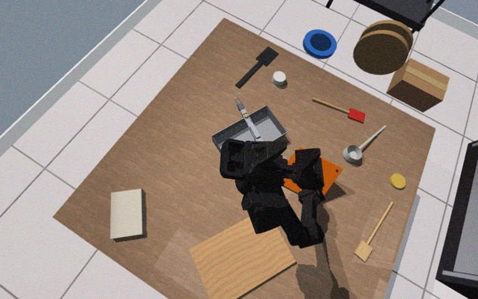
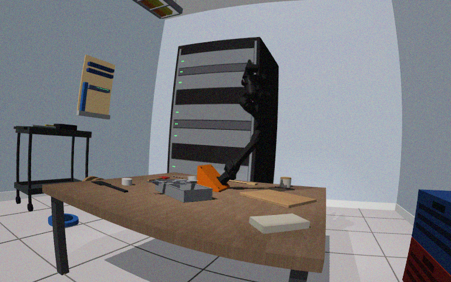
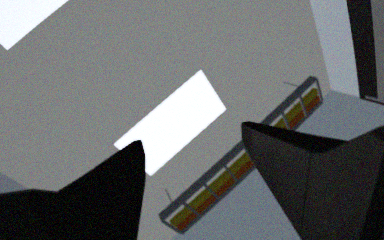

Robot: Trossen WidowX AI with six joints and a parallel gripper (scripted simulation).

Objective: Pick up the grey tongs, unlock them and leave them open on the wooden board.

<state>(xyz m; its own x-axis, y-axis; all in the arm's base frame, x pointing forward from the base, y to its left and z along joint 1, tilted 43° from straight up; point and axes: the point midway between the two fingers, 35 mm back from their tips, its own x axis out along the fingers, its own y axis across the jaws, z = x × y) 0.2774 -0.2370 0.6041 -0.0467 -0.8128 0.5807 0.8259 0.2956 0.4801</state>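
Right now the yellow lock piece is 25 cm ahead of my gripper tip, 31 cm to the right of it and 66 cm below it. Also, from my gripper tip: grey roasting tin: 18 cm ahead, 25 cm to the right, 69 cm below; wooden board: 10 cm behind, 17 cm to the left, 71 cm below; block: 37 cm ahead, 33 cm to the left, 71 cm below.
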